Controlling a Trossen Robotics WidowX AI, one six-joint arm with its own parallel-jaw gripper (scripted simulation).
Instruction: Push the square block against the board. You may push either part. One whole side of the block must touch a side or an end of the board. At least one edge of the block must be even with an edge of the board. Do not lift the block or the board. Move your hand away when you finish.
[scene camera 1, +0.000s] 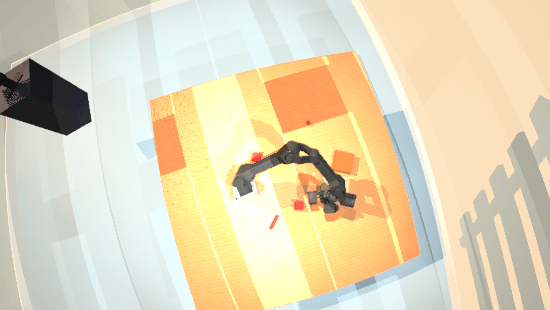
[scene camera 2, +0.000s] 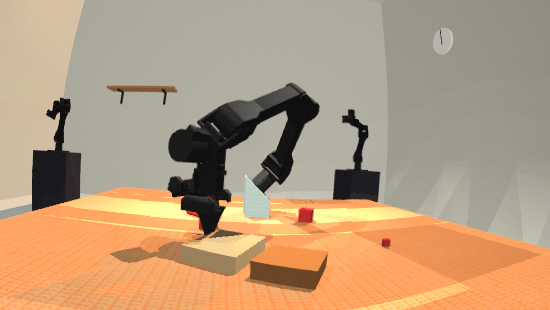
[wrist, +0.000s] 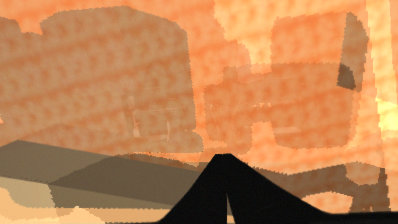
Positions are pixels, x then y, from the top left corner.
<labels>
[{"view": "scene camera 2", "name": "my gripper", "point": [208, 239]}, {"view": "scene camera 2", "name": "board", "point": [226, 251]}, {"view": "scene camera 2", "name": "square block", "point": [283, 265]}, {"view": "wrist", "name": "my gripper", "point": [222, 161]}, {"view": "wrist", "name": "board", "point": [47, 176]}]
</labels>
